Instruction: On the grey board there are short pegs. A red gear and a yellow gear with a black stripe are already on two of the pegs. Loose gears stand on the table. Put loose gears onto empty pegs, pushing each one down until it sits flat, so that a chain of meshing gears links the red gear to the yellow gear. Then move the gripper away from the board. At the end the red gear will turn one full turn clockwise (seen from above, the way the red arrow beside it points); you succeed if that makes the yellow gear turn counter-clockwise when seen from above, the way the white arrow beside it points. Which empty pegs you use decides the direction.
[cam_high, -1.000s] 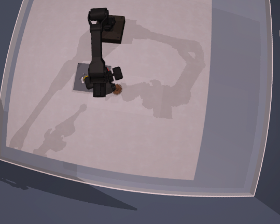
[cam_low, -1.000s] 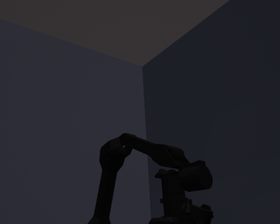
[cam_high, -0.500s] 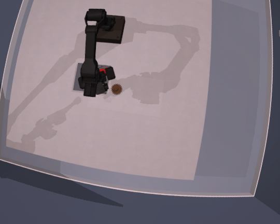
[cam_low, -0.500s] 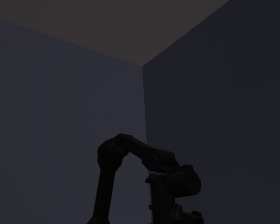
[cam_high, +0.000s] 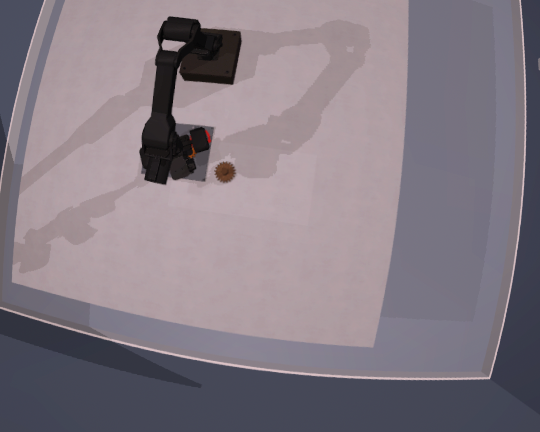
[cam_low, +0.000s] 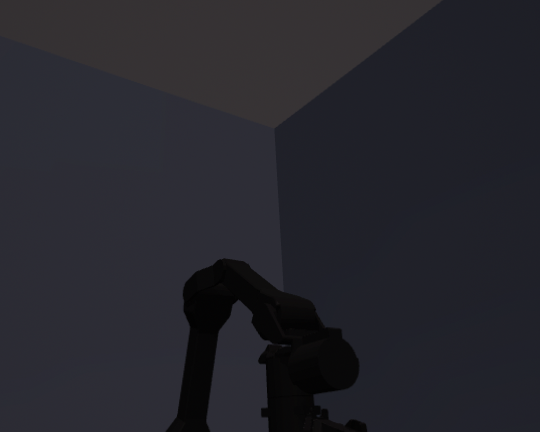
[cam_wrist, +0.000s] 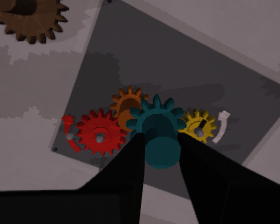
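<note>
Now: gripper tip 20 mm past the orange gear, 10 mm to the right of it and 70 mm above it. From my gripper tip the other things lie so: yellow gear (10 mm behind, 60 mm to the right, 80 mm below); teal gear (10 mm below); red arrow (70 mm behind, 60 mm to the left, 90 mm below).
</note>
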